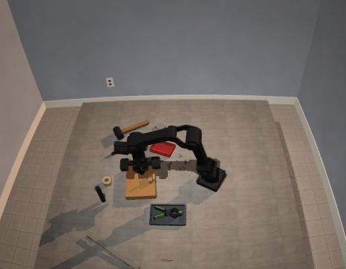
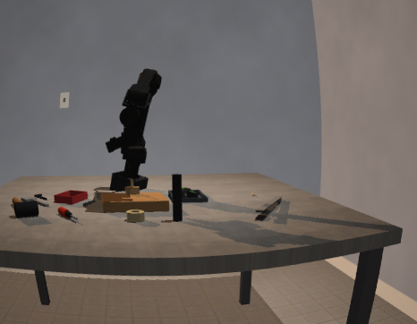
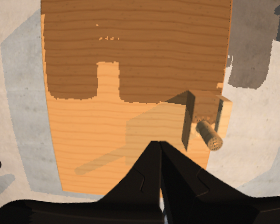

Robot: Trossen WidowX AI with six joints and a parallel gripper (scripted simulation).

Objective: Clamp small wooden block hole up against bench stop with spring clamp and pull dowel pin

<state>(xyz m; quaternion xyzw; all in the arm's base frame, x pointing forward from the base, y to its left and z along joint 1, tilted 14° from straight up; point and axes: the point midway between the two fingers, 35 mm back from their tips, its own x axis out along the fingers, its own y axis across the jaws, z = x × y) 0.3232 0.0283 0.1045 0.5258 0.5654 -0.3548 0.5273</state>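
The dowel pin is 70 mm below my hand, 30 mm behind it and 10 mm to the right of it. Round my hand: wooden board (100 mm below, 20 mm ahead); then bench stop (80 mm below, 50 mm behind, 20 mm to the right); then small wooden block (80 mm below, 30 mm behind, 10 mm to the right).
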